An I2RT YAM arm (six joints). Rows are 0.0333 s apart.
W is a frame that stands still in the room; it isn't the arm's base.
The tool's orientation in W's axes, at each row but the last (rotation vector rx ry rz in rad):
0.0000 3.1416 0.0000
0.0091 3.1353 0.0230
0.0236 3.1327 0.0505
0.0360 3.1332 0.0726
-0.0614 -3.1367 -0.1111
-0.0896 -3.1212 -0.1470
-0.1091 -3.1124 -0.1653
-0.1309 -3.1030 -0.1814
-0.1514 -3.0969 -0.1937
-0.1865 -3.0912 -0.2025
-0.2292 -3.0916 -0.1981
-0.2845 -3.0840 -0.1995
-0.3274 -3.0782 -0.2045
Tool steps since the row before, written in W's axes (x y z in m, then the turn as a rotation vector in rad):
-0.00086 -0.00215 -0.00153 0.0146 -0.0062 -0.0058
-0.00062 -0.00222 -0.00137 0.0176 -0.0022 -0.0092
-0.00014 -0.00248 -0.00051 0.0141 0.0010 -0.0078
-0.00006 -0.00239 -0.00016 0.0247 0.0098 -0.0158
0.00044 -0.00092 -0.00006 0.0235 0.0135 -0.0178
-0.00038 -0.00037 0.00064 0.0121 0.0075 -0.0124
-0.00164 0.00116 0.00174 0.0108 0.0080 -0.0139
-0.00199 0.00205 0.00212 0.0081 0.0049 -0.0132
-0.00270 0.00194 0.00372 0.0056 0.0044 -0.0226
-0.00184 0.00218 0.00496 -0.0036 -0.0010 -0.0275
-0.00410 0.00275 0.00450 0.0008 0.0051 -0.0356
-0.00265 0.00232 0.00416 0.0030 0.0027 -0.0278
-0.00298 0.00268 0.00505 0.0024 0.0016 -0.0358
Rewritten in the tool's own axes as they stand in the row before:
0.00086 -0.00215 0.00153 -0.0146 -0.0062 0.0058
0.00062 -0.00224 0.00133 -0.0176 -0.0022 0.0093
0.00011 -0.00250 0.00043 -0.0140 0.0010 0.0079
0.00001 -0.00240 0.00005 -0.0244 0.0096 0.0164
-0.00048 -0.00090 -0.00001 -0.0230 0.0131 0.0187
0.00037 -0.00033 -0.00067 -0.0119 0.0070 0.0129
0.00176 0.00122 -0.00157 -0.0106 0.0072 0.0145
0.00223 0.00210 -0.00181 -0.0081 0.0040 0.0135
0.00302 0.00210 -0.00337 -0.0061 0.0021 0.0228
0.00231 0.00255 -0.00457 0.0022 -0.0049 0.0272
0.00465 0.00265 -0.00400 -0.0016 0.0007 0.0359
0.00323 0.00229 -0.00375 -0.0038 -0.0003 0.0278
0.00373 0.00260 -0.00457 -0.0039 -0.0025 0.0356

